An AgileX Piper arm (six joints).
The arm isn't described. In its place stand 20 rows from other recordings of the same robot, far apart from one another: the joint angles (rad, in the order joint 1, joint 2, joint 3, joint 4, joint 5, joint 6), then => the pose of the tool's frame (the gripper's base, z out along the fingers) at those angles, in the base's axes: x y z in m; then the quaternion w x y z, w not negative.
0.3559, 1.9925, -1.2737, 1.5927, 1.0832, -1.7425 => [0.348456, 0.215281, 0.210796, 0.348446, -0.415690, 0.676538, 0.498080]
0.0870, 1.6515, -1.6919, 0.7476, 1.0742, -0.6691 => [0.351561, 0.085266, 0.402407, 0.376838, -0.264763, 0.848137, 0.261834]
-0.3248, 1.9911, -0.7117, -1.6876, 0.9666, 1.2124 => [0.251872, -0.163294, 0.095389, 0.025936, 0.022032, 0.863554, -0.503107]
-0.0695, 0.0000, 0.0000, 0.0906, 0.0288, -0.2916 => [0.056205, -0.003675, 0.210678, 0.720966, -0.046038, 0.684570, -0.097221]
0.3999, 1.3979, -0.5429, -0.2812, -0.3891, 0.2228 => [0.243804, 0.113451, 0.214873, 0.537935, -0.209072, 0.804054, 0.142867]
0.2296, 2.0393, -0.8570, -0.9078, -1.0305, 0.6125 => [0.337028, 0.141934, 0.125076, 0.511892, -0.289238, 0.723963, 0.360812]
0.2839, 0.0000, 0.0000, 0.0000, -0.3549, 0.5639 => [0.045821, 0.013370, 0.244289, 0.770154, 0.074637, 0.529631, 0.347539]
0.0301, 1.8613, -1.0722, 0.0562, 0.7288, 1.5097 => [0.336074, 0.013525, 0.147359, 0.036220, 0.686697, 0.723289, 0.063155]
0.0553, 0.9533, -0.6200, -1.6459, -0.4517, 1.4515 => [0.192719, 0.050338, 0.313007, 0.596924, -0.233244, 0.755693, 0.134929]
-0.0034, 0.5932, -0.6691, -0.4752, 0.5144, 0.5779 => [0.115851, -0.020878, 0.348876, 0.593912, 0.130929, 0.792477, -0.045897]
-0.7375, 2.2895, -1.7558, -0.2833, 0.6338, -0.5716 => [0.355843, -0.343642, 0.143347, 0.124496, -0.010174, 0.964520, -0.232590]
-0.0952, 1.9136, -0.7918, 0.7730, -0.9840, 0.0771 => [0.344047, -0.086008, 0.156059, 0.637386, 0.423938, 0.637190, -0.089467]
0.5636, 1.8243, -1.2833, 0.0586, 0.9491, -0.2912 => [0.300722, 0.195174, 0.206920, 0.079623, -0.399213, 0.912672, 0.036309]
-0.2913, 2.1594, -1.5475, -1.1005, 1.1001, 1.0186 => [0.395187, -0.193967, 0.177370, 0.141919, 0.321041, 0.827826, -0.437603]
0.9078, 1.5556, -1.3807, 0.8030, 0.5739, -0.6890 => [0.193039, 0.304945, 0.365018, 0.365221, -0.451571, 0.721578, 0.376858]
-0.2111, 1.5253, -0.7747, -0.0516, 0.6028, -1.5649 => [0.257750, -0.057955, 0.183020, 0.081976, -0.633567, 0.758472, -0.128816]
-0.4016, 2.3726, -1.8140, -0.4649, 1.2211, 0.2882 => [0.404967, -0.213624, 0.115105, 0.071052, -0.241875, -0.945188, 0.207527]
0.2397, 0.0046, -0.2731, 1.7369, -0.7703, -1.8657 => [0.024597, -0.058324, 0.283770, 0.736050, 0.192804, 0.625956, -0.170987]
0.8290, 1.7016, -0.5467, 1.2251, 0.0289, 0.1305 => [0.172724, 0.192145, 0.108751, 0.100724, 0.249101, 0.937109, 0.222780]
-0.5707, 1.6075, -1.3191, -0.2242, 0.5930, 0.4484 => [0.299425, -0.205653, 0.311562, 0.369853, 0.394347, 0.833240, -0.115804]
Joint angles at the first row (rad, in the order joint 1, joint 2, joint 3, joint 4, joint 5, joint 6):
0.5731 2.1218 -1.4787 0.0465 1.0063 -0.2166
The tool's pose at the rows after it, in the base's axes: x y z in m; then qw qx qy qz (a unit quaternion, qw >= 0):
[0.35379, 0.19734, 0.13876, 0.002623, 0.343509, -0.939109, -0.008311]
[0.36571, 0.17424, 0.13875, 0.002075, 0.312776, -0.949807, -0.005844]
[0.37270, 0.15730, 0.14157, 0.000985, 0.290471, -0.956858, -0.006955]
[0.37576, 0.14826, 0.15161, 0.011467, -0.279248, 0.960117, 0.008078]
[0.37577, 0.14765, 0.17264, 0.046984, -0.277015, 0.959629, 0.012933]
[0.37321, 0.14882, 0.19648, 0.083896, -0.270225, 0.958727, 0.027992]
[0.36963, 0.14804, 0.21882, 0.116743, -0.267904, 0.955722, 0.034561]
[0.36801, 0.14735, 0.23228, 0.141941, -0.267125, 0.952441, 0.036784]
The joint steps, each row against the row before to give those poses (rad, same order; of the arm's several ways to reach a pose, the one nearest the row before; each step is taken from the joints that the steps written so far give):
-0.0682 0.0000 0.0000 -0.0262 0.0113 0.0095
-0.0630 0.0000 0.0000 -0.0061 0.0000 0.0053
-0.0457 -0.0070 0.0001 0.0023 0.0049 0.0000
-0.0236 -0.0248 -0.0001 -0.0001 -0.0001 0.0000
-0.0021 -0.0518 0.0000 0.0042 -0.0198 0.0000
0.0000 -0.0585 0.0000 0.0269 -0.0178 0.0000
0.0000 -0.0552 0.0000 0.0079 -0.0118 0.0000
0.0000 -0.0328 0.0000 0.0000 -0.0182 0.0000

